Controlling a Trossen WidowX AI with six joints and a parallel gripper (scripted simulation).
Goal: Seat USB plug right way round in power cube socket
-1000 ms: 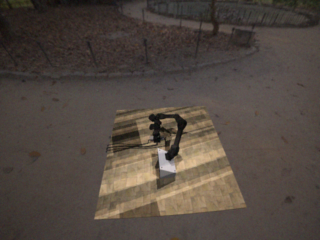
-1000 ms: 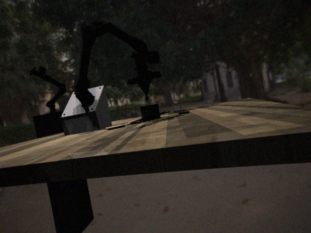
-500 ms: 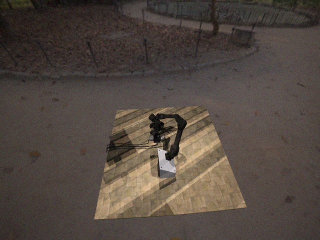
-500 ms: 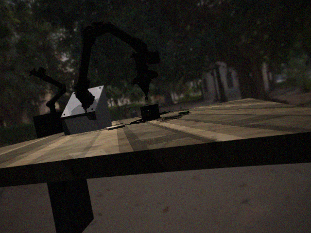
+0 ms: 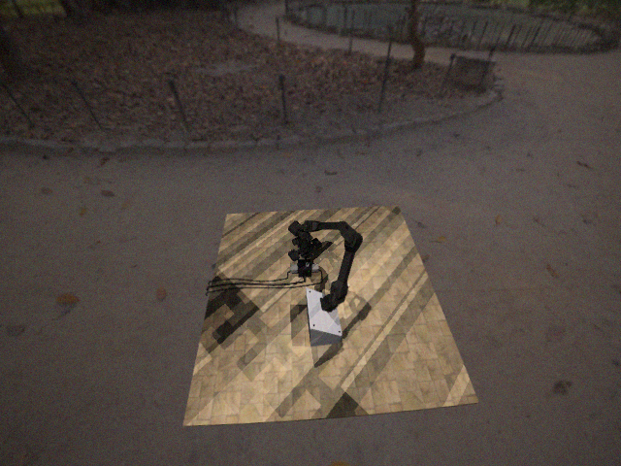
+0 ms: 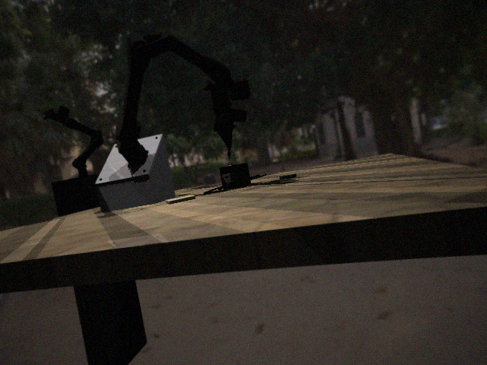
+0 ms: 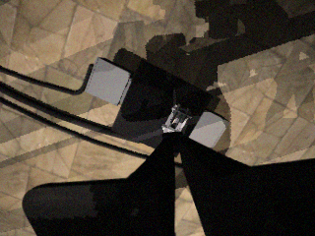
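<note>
Now: the USB plug 2 cm below my gripper tip. From my gripper tip the other things lie so: green piece 18 cm ahead, 1 cm to the left, 13 cm below.
</note>
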